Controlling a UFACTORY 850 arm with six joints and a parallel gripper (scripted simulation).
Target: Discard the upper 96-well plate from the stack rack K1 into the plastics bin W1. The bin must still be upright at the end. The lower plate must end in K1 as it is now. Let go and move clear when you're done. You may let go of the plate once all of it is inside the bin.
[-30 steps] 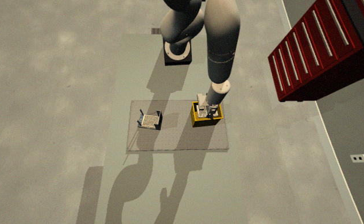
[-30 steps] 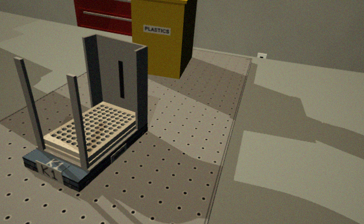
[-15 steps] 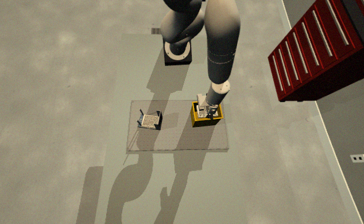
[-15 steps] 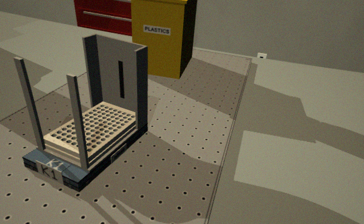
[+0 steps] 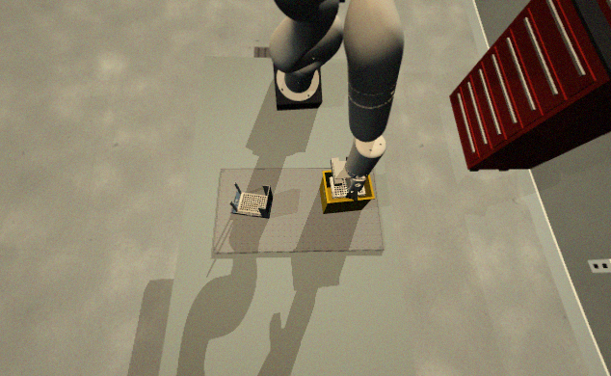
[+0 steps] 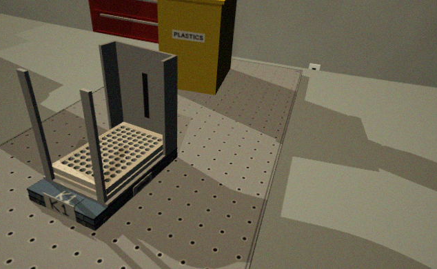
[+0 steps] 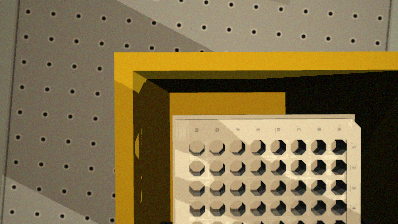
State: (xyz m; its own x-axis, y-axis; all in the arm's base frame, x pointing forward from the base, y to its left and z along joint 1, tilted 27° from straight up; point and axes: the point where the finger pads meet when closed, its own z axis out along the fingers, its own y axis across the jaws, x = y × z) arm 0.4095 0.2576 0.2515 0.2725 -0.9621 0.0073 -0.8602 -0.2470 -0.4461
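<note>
My hand is 1 cm above the 96-well plate. Round my hand: yellow plastics bin W1: 9 cm below; back wall: 29 cm to the right, 10 cm ahead, 9 cm below.
</note>
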